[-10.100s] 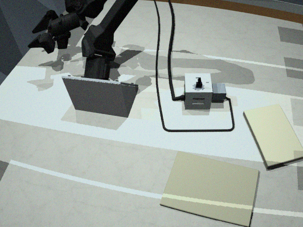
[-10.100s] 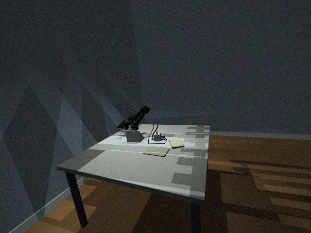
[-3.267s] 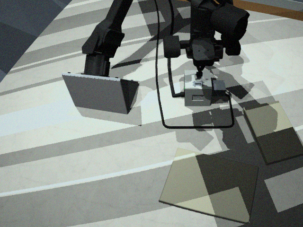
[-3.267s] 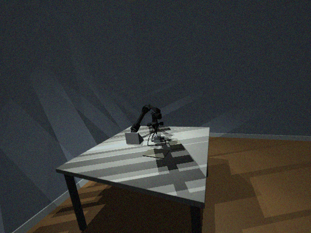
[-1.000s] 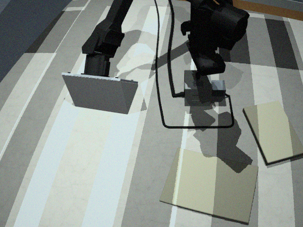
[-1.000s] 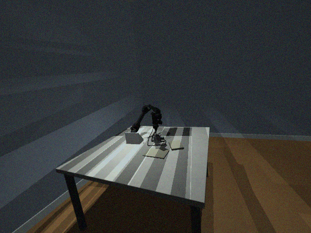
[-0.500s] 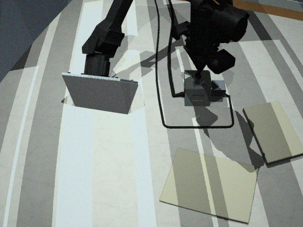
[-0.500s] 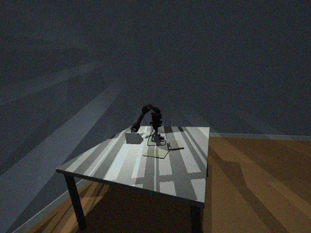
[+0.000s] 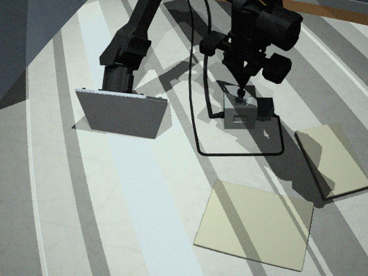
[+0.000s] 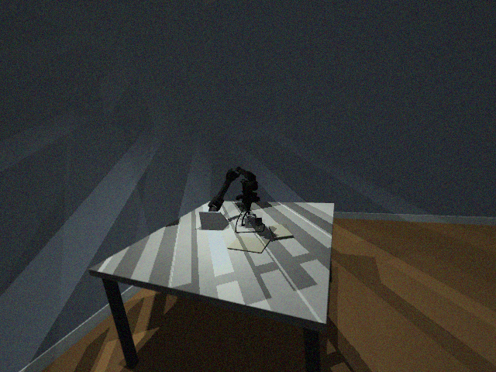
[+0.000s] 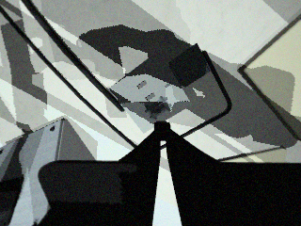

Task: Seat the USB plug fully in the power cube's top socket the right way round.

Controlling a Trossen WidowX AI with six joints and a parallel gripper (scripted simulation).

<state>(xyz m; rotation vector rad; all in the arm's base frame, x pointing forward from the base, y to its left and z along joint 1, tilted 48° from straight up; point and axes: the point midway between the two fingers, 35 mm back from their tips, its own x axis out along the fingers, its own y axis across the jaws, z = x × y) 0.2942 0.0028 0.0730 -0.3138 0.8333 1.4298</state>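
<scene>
Right now my gripper tip is 20 mm above the dark USB plug.
</scene>
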